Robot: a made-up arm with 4 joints.
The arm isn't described. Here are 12 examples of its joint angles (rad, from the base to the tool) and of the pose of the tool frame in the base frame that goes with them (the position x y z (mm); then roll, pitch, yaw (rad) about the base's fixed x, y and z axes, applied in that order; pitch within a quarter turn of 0, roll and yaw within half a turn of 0).
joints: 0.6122 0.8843 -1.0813 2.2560
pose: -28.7 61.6 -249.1 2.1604 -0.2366 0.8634
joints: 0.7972 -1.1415 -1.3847 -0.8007
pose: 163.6 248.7 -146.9 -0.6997 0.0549 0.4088
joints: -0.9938 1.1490 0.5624 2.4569
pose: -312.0 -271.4 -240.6 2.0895 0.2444 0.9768
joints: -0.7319 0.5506 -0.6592 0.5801
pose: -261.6 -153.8 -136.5 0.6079 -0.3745 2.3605
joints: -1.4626 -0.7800 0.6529 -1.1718
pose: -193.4 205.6 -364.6 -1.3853 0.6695 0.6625
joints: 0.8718 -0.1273 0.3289 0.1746
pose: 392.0 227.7 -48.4 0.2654 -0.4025 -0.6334
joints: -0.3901 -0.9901 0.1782 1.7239
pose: 75.4 188.1 -234.2 1.6746 -0.4886 -1.0885
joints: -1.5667 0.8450 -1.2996 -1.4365
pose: 133.8 -366.6 -144.5 -1.0095 0.3346 -1.7045
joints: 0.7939 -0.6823 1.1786 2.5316
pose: 412.1 -49.2 -213.4 2.2082 0.2427 3.0750
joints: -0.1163 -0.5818 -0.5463 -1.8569
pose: -91.4 302.1 -296.5 -1.8430 0.8512 0.5106
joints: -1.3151 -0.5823 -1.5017 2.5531
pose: -61.4 -237.5 -251.9 2.3169 0.3845 1.6288
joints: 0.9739 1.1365 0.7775 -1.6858
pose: 175.1 490.3 -176.3 -1.4021 0.6380 0.1380
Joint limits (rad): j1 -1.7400..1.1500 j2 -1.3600..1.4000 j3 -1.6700..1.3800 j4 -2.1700..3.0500
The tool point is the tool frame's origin. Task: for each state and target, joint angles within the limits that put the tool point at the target. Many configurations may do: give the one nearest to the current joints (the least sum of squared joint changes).
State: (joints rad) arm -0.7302 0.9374 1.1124 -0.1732
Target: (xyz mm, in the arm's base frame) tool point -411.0 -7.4 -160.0
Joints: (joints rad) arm -0.5258 1.1382 0.5635 0.3618
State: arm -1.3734 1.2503 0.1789 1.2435
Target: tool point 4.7 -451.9 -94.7
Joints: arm -1.7399 1.3942 0.2529 1.8054
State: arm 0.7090 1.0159 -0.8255 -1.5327
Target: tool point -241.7 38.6 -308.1
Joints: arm 0.5101 1.3935 -0.5337 -2.1700
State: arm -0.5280 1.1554 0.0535 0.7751
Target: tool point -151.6 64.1 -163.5
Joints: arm 0.3584 1.0292 -0.6976 1.0191
